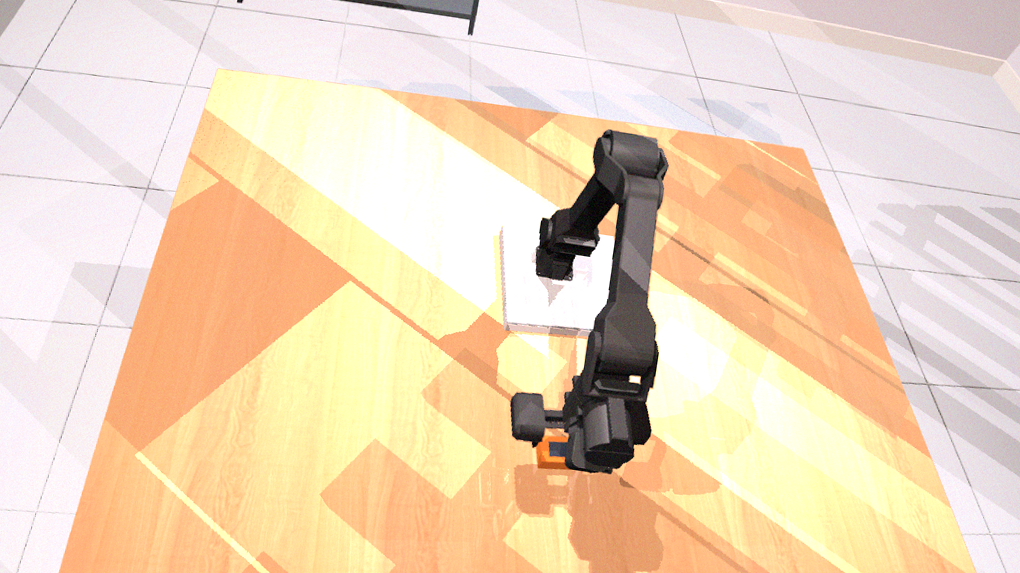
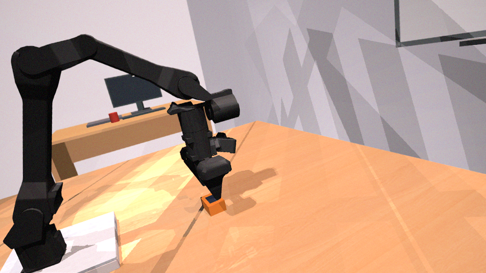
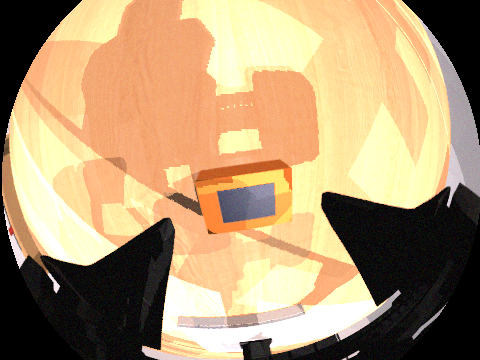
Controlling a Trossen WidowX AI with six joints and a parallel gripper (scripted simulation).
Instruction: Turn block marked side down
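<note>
Right now the orange block is 2 cm below my gripper tip.
</note>
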